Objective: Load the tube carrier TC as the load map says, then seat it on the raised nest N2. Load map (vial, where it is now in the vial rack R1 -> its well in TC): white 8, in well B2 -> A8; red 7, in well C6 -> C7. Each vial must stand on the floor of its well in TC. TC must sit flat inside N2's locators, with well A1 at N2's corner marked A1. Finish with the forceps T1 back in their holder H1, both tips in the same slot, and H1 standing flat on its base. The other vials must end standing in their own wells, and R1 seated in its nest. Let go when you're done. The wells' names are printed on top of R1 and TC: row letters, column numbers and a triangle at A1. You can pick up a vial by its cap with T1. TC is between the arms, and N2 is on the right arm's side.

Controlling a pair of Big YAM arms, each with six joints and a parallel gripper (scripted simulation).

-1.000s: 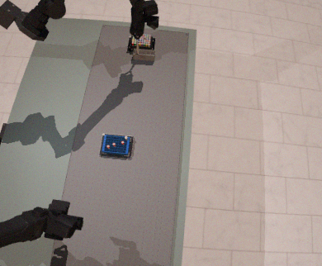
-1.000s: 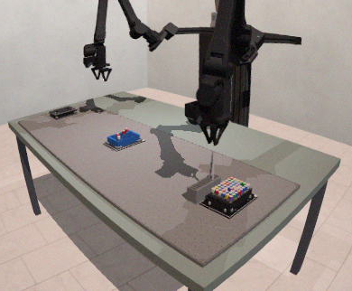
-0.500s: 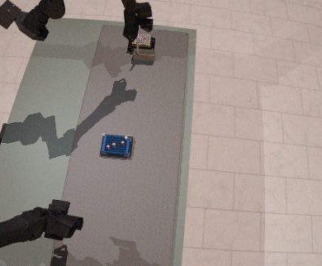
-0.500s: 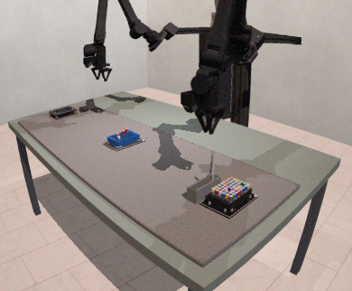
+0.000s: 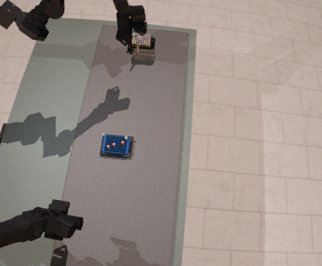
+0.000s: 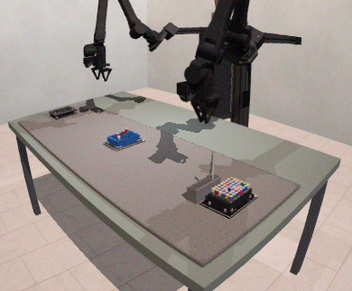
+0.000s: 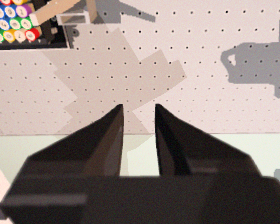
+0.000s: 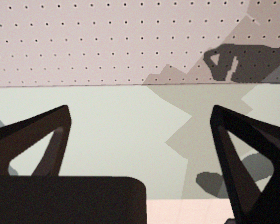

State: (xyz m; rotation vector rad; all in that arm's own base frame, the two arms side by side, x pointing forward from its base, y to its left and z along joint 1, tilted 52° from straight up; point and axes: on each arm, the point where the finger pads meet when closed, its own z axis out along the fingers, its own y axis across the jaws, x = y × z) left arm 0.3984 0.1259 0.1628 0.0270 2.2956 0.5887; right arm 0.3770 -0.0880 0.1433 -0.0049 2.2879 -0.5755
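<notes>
My right gripper is now 70 mm short of the tube carrier, 410 mm to the right of it and 220 mm above it. The rest, counted from my right hand: holder 60 mm ahead, 970 mm to the left, 220 mm below; raised nest 190 mm ahead, 260 mm to the right, 210 mm below.
</notes>
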